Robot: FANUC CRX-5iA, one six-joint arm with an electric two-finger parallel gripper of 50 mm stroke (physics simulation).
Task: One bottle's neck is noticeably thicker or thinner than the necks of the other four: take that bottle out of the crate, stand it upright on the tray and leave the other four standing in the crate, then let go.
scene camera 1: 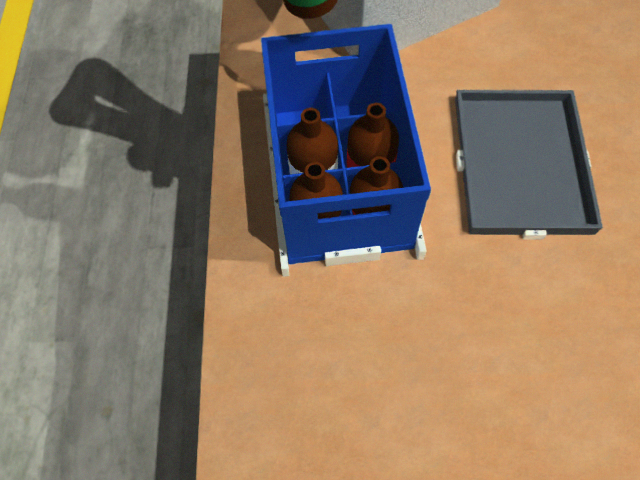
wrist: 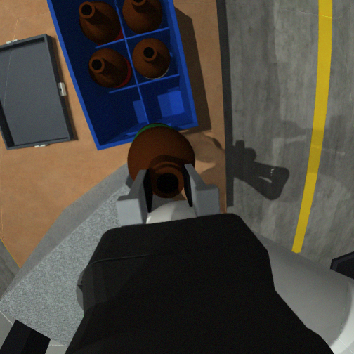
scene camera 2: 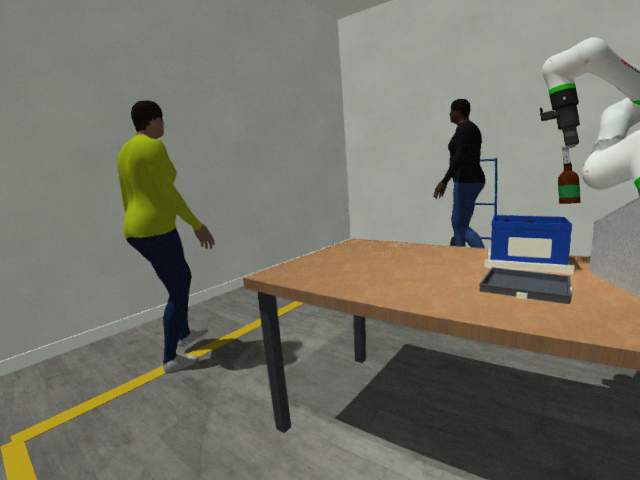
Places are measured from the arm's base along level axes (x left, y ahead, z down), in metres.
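Pixels of known places: gripper, fingertip midpoint: (scene camera 2: pixel 567 163).
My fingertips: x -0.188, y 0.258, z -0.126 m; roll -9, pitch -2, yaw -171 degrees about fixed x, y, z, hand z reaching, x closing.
Ahead of a thing's pixels: the offset from my fingertips to its top centre. "pt": to the spot under its first point. Level surfaces: height alone.
My gripper (scene camera 2: pixel 566 155) (wrist: pixel 166 179) is shut on the neck of a brown bottle with a green label @[dx +0.008, dy -0.005, dz -0.009 m] (scene camera 1: pixel 311 4) (scene camera 2: pixel 568 187) (wrist: pixel 161 152). The bottle hangs upright, well above the table and higher than the crate. In scene camera 1 its lower end shows at the top edge. The blue crate @[dx +0.031, dy +0.132, dz +0.206 m] (scene camera 1: pixel 356 227) (scene camera 2: pixel 558 253) (wrist: pixel 75 85) holds the other four brown bottles @[dx -0.008, dy +0.128, dz +0.218 m] (scene camera 1: pixel 311 144) @[dx +0.079, dy +0.135, dz +0.218 m] (scene camera 1: pixel 372 142) @[dx -0.016, dy +0.214, dz +0.218 m] (scene camera 1: pixel 316 191) @[dx +0.067, dy +0.220, dz +0.218 m] (scene camera 1: pixel 376 180), standing in its compartments; two compartments at the robot's end are empty. The dark grey tray @[pt dx +0.318, dy +0.163, dz +0.376 m] (scene camera 1: pixel 522 165) (scene camera 2: pixel 527 282) (wrist: pixel 32 95) is empty and lies beside the crate.
White blocks @[pt dx +0.024, dy +0.280, dz +0.352 m] (scene camera 1: pixel 352 255) border the crate's foot, and small white clips @[pt dx +0.295, dy +0.286, dz +0.366 m] (scene camera 1: pixel 534 234) touch the tray. The robot's grey pedestal (scene camera 1: pixel 418 18) (scene camera 2: pixel 617 248) (wrist: pixel 65 265) stands behind the crate. Two people (scene camera 2: pixel 155 186) (scene camera 2: pixel 466 155) stand beyond the table @[dz +0.381 m] (scene camera 2: pixel 382 273), near a blue hand truck (scene camera 2: pixel 496 186).
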